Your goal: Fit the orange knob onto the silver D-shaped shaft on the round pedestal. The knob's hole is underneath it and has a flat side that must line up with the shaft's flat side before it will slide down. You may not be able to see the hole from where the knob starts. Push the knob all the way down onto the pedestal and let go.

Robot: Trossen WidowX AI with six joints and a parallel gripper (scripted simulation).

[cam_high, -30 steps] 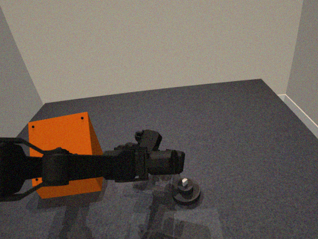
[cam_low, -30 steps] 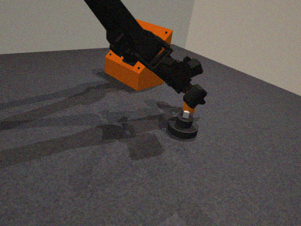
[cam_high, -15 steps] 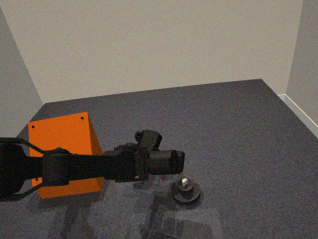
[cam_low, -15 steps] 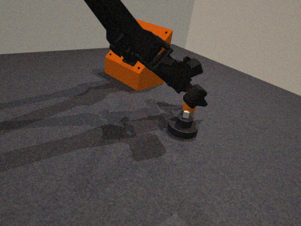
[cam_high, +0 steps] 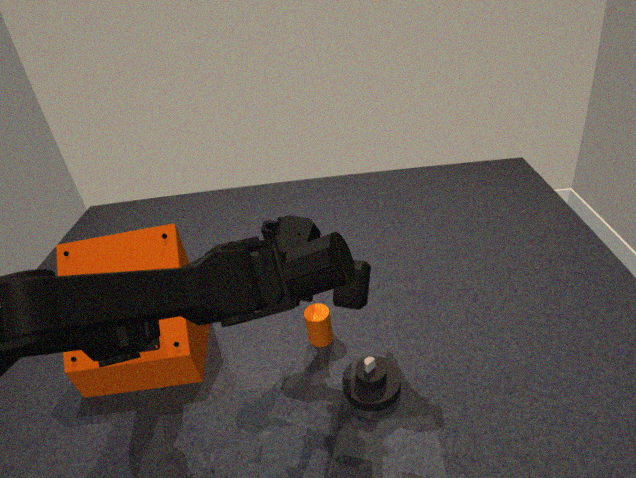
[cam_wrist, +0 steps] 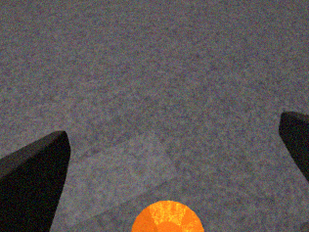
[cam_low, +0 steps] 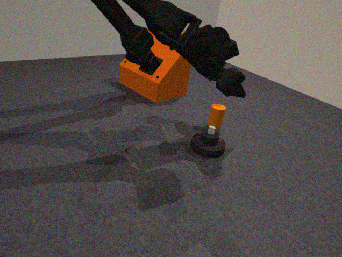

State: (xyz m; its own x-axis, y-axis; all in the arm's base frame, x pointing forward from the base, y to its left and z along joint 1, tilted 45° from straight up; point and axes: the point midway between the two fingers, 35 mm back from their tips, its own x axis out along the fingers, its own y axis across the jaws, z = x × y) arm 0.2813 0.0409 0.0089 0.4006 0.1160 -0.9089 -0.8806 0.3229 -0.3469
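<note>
Now: the orange knob 70 mm below my gripper tip, 30 mm to the right of it and 20 mm behind it. From my gripper tip the other things lie so: round pedestal: 140 mm to the right, 80 mm below, 40 mm ahead.
</note>
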